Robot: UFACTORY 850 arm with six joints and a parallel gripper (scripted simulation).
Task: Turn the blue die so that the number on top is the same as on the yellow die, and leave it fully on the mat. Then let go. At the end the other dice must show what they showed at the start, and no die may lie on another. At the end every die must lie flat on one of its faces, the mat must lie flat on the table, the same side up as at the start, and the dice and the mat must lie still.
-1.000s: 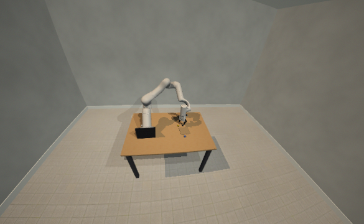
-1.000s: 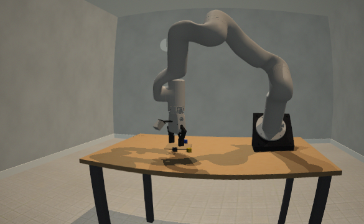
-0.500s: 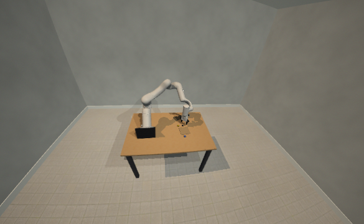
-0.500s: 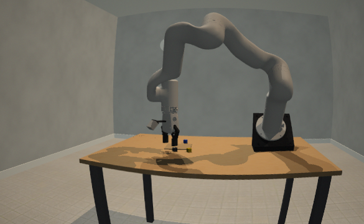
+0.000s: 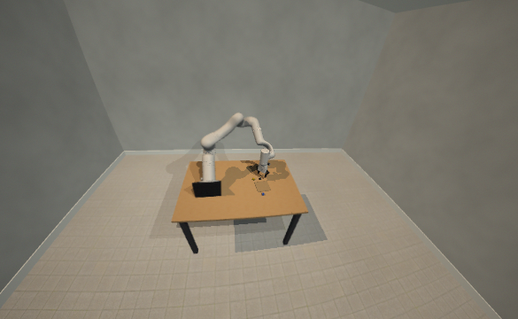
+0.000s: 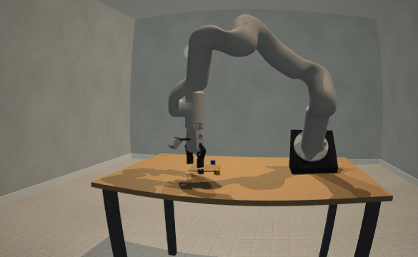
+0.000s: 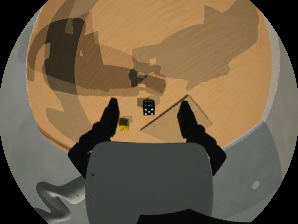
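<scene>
Right now my hand is 40 mm above the black die, 20 mm to the left of it and 20 mm past it. Round my hand: yellow die: 90 mm behind, 40 mm below, 30 mm to the right; then blue die: 250 mm to the right, 40 mm below, 20 mm behind; then tan mat: 130 mm to the right, 50 mm below, 10 mm behind.
</scene>
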